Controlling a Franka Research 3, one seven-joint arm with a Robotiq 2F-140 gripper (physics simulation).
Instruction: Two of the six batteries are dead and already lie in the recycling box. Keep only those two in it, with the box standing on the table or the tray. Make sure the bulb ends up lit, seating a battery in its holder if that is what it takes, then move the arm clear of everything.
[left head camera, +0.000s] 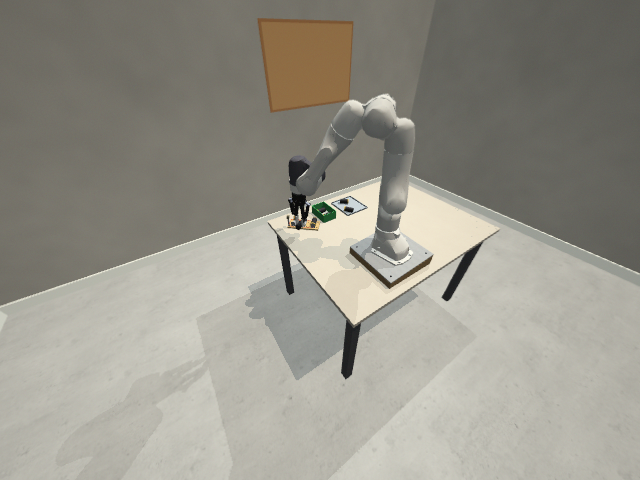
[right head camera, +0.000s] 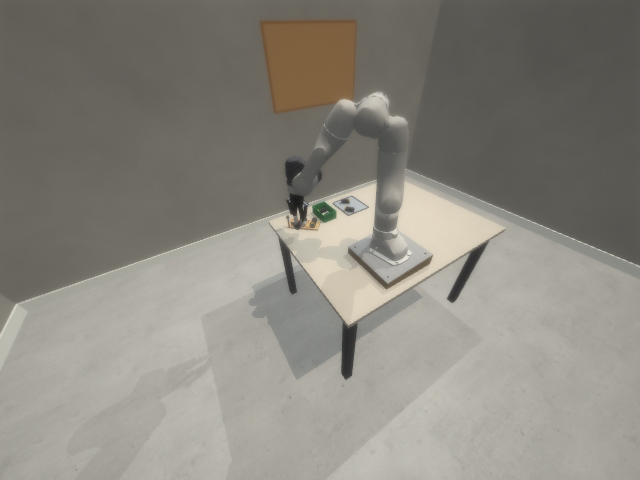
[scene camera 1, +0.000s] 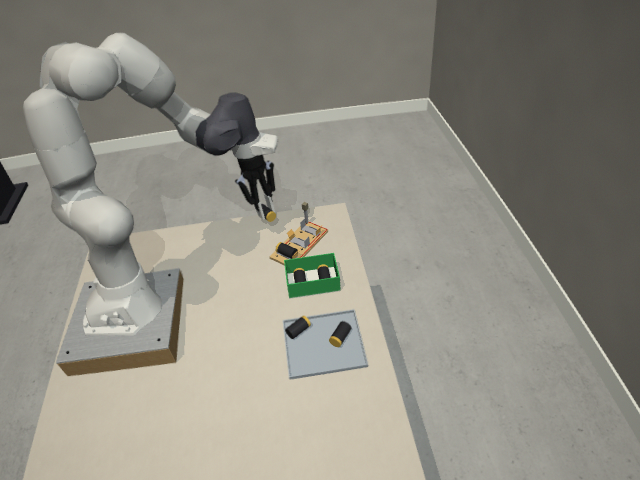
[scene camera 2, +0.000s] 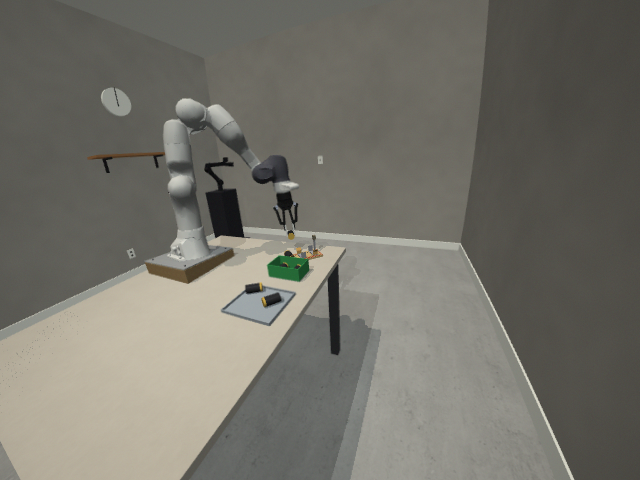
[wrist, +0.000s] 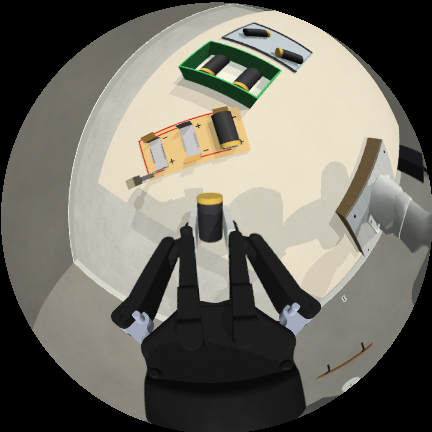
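My gripper (scene camera 1: 266, 210) (wrist: 209, 214) is shut on a black battery with a gold end (scene camera 1: 270, 215) (wrist: 210, 217) (scene camera 2: 291, 236) and holds it above the table, beside the holder board. The wooden holder board (wrist: 172, 167) has three bays. A battery (wrist: 226, 129) (scene camera 1: 286, 250) lies in the bay nearest the box; the other two bays are empty. The bulb (wrist: 133, 181) (scene camera 1: 305, 205) on its post looks dull and unlit. The green recycling box (scene camera 1: 312, 290) (wrist: 215, 86) stands on the table with two batteries (scene camera 1: 299, 275) (scene camera 1: 323, 272) inside.
The grey tray (scene camera 1: 325, 364) (scene camera 2: 248, 313) lies on the table past the box, with two batteries (scene camera 1: 297, 327) (scene camera 1: 340, 333) on it. The robot's base block (scene camera 1: 121, 356) stands at the other side. The table's edge (scene camera 1: 345, 204) is close to the holder board.
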